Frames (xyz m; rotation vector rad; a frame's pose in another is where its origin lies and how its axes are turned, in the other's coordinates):
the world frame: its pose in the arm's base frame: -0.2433 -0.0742 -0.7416 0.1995 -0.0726 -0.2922
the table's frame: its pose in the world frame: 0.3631 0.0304 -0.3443 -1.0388 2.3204 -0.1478
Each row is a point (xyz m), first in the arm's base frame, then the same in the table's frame.
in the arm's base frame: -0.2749 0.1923 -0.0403
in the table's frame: -0.4812 0.2106 -1.0067
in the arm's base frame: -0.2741 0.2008 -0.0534
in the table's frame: -0.4772 0.2206 -0.9953
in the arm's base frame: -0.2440 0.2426 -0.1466
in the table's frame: -0.4564 0.2652 -0.9009
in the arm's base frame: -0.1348 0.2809 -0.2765
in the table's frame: -0.4628 0.2830 -0.7279
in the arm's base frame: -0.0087 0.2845 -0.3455
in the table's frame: -0.5034 0.2507 -0.5939
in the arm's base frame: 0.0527 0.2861 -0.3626
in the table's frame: -0.5334 0.2315 -0.5410
